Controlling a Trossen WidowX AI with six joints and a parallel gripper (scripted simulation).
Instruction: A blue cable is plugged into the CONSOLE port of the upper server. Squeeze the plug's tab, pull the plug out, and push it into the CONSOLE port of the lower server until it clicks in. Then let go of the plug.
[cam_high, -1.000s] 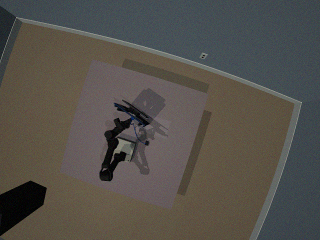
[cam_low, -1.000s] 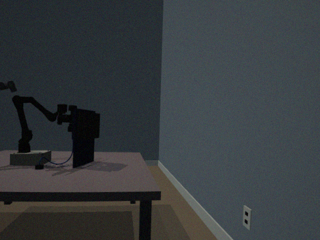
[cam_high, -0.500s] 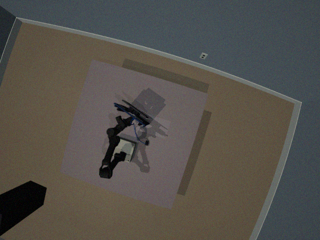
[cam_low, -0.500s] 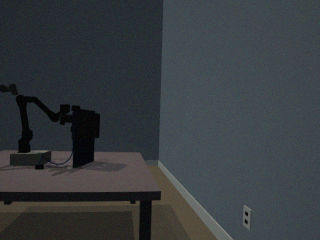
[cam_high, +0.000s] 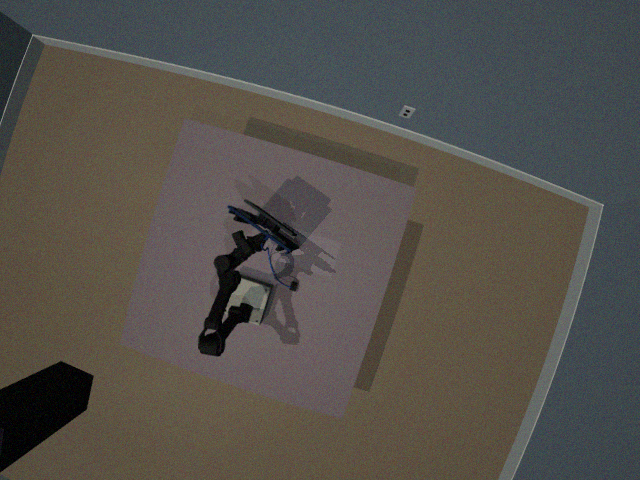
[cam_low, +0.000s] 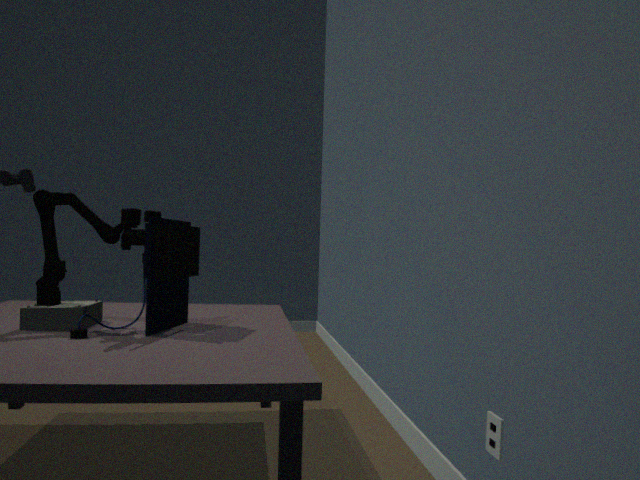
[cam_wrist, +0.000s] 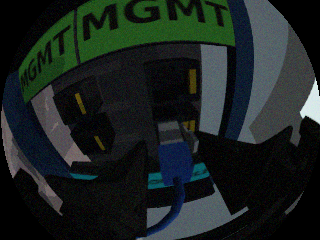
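Right now the blue plug is 1 cm above my gripper tip. From my gripper tip the other things lie so: small black block 24 cm behind, 14 cm to the right, 30 cm below.
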